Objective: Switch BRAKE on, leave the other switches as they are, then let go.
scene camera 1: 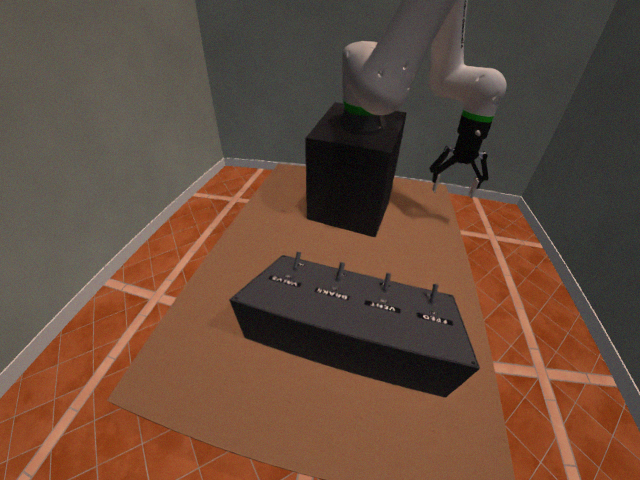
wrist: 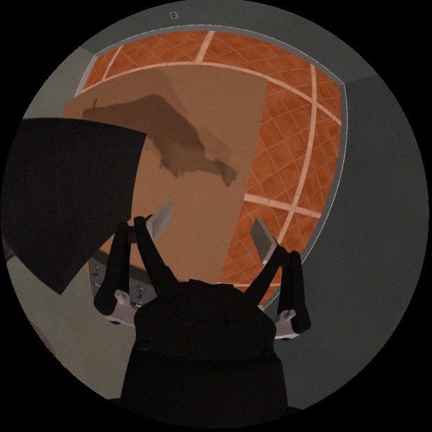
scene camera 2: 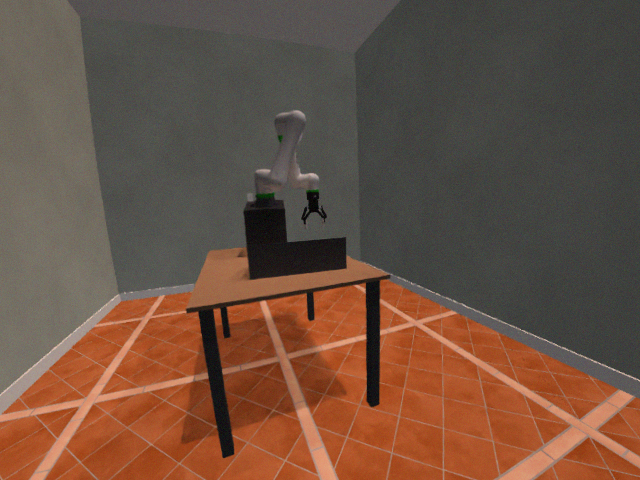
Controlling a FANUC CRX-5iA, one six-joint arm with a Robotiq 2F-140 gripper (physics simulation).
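Where they show: gripper, fingertip midpoint: (scene camera 1: 452,193) (scene camera 2: 314,228); arm's base at its link origin: (scene camera 1: 362,123) (scene camera 2: 266,204).
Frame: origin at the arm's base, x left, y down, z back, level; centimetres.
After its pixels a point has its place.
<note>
A dark switch box (scene camera 1: 351,330) {x -5.3, y 18.9, z -63.5 cm} (scene camera 2: 315,258) {x 1.6, y 27.9, z -67.1 cm} stands on the table, with labels VALVE, BRAKE, VENT and FEED on its top in scene camera 1. The BRAKE switch (scene camera 1: 340,271) {x -6.8, y 23.9, z -44.0 cm} is second from the left, above its label (scene camera 1: 332,293) {x -8.8, y 23.5, z -51.4 cm}. The VALVE switch (scene camera 1: 297,260) {x -18.1, y 23.8, z -40.8 cm}, the VENT switch (scene camera 1: 386,282) {x 4.6, y 23.9, z -47.1 cm} and the FEED switch (scene camera 1: 434,293) {x 16.3, y 23.9, z -50.3 cm} stand beside it. All levers look alike in tilt; their on or off state cannot be read. Part of the box (wrist: 135,280) shows behind the finger in the wrist view. My gripper (scene camera 1: 454,190) {x 34.2, y 19.8, z -8.8 cm} (scene camera 2: 314,224) {x 34.2, y 19.8, z -8.8 cm} (wrist: 212,217) is open and empty, high up, behind and right of the box.
The black pedestal (scene camera 1: 346,180) {x -4.8, y 15.0, z -12.6 cm} (scene camera 2: 264,222) {x -6.3, y 11.7, z -12.1 cm} (wrist: 75,190) carries the arm behind the box, left of the gripper in scene camera 1. The brown table top (scene camera 1: 206,377) {x -37.3, y 35.2, z -69.2 cm} (scene camera 2: 227,289) {x -42.4, y 35.2, z -65.6 cm} (wrist: 210,110) lies under both. Walls rise around the tiled floor.
</note>
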